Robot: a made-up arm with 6 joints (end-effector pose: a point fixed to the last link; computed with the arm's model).
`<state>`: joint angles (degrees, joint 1 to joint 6).
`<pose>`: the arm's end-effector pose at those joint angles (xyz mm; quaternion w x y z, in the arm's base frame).
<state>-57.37 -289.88 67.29 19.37 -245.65 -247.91</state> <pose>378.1 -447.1 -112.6 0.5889 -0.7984 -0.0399 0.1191</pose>
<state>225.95 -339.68 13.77 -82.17 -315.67 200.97</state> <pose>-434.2 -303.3 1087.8 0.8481 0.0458 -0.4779 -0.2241</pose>
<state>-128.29 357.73 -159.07 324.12 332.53 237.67</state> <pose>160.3 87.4 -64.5 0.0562 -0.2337 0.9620 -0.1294</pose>
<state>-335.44 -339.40 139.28 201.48 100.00 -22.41</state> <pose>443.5 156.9 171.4 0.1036 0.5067 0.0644 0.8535</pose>
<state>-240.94 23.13 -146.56 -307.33 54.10 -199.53</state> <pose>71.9 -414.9 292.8 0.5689 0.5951 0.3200 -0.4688</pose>
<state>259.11 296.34 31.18 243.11 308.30 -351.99</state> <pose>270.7 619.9 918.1 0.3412 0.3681 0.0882 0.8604</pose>
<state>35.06 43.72 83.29 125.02 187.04 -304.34</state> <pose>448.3 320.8 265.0 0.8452 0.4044 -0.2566 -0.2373</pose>
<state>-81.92 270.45 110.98 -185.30 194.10 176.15</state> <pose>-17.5 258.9 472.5 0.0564 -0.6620 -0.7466 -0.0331</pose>
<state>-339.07 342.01 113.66 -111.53 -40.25 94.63</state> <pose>430.5 304.9 466.2 0.5280 -0.4563 0.6689 0.2560</pose>
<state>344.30 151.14 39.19 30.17 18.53 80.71</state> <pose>46.0 40.8 -862.1 0.2129 -0.8701 -0.4297 0.1136</pose>
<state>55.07 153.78 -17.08 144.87 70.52 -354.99</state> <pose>290.4 626.2 -530.1 0.4613 -0.3475 -0.4860 -0.6559</pose>
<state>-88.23 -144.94 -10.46 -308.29 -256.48 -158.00</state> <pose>143.4 541.6 -557.9 0.6742 0.0511 0.5155 0.5264</pose>
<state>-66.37 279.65 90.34 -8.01 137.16 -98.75</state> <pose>-87.3 214.8 595.0 0.0057 -0.2067 0.9363 -0.2837</pose>
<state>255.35 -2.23 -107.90 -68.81 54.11 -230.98</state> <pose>46.5 622.6 429.9 0.7284 -0.5984 -0.3245 0.0780</pose>
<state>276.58 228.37 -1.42 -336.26 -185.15 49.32</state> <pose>-35.9 569.2 -327.1 0.8199 0.2836 0.2227 -0.4447</pose>
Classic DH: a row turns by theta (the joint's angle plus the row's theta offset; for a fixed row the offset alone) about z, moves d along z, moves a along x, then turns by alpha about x. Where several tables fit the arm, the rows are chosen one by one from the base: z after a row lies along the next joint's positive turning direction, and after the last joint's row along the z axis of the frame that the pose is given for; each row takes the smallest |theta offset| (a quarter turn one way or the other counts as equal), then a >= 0, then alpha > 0; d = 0 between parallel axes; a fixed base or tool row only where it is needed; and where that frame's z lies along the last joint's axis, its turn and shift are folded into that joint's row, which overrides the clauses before.
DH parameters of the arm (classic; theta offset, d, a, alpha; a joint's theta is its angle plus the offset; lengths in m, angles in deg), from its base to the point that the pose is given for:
joint 1: 0 0.1705 0 -90
joint 2: -90 0 0.4228 0
joint 3: 90 0.0231 0 90
joint 4: 0 0.512 0 -90
joint 5: 0 0 0 90
joint 6: 0 0.1795 0 0

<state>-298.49 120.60 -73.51 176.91 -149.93 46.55</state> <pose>311.3 611.9 132.3 0.1296 0.9830 0.1078 -0.0733</pose>
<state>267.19 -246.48 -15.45 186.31 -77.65 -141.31</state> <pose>-2.2 -909.1 -248.1 0.0578 0.9138 0.4009 0.0313</pose>
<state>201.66 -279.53 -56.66 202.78 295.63 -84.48</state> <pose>-704.0 -371.9 719.7 0.6975 0.5864 -0.3551 -0.2089</pose>
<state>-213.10 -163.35 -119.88 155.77 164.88 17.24</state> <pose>-189.7 73.1 -115.5 0.7108 0.4523 0.5387 0.0096</pose>
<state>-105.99 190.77 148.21 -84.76 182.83 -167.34</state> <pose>85.5 182.6 65.4 0.0107 0.1951 0.9638 -0.1814</pose>
